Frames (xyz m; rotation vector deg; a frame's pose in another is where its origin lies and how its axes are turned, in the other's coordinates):
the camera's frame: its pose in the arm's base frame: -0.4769 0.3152 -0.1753 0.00 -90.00 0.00
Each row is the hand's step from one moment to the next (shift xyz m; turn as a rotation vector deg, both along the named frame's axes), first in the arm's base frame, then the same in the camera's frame.
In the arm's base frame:
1: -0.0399 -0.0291 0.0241 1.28 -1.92 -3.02
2: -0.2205 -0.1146 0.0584 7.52 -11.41 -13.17
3: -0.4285 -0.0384 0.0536 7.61 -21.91 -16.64
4: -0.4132 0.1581 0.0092 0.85 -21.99 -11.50
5: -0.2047 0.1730 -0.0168 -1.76 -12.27 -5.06
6: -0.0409 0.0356 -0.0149 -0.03 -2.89 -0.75
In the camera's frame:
1: 0.0241 -0.0291 0.0399 -3.02 -1.92 -1.28
2: 0.0584 -0.1146 0.2205 -13.17 -11.41 -7.52
3: 0.0536 -0.0384 0.4285 -16.64 -21.91 -7.61
4: 0.0092 0.1581 0.4132 -11.50 -21.99 -0.85
5: -0.0168 0.1730 0.2047 -5.06 -12.27 1.76
6: -0.0149 0.0356 0.0409 -0.75 -2.89 0.03

